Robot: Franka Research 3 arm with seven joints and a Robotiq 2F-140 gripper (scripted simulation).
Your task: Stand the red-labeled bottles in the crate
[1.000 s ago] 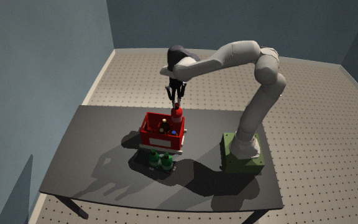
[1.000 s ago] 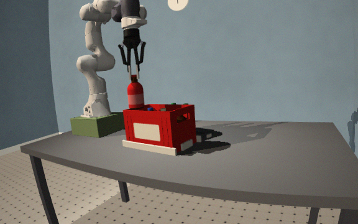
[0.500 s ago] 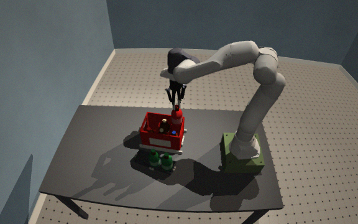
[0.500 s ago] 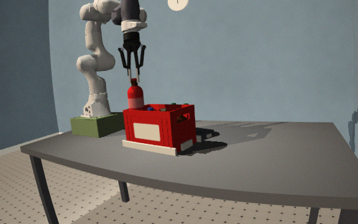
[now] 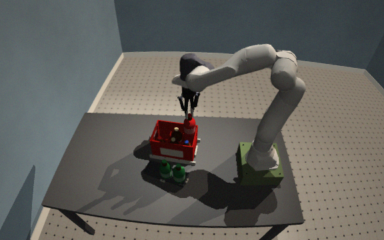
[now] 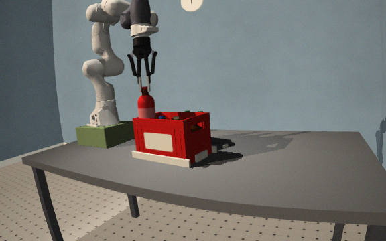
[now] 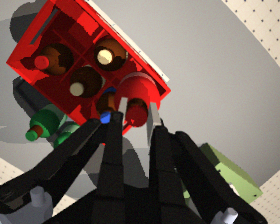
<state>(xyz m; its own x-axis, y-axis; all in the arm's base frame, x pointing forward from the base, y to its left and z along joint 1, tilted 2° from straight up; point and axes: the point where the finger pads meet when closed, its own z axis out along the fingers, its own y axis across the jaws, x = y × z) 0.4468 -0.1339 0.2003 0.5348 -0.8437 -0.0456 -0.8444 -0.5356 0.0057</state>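
The red-labeled bottle is 90 mm below my hand. From my hand the other things lie so: red crate: 90 mm ahead, 40 mm to the left, 230 mm below.
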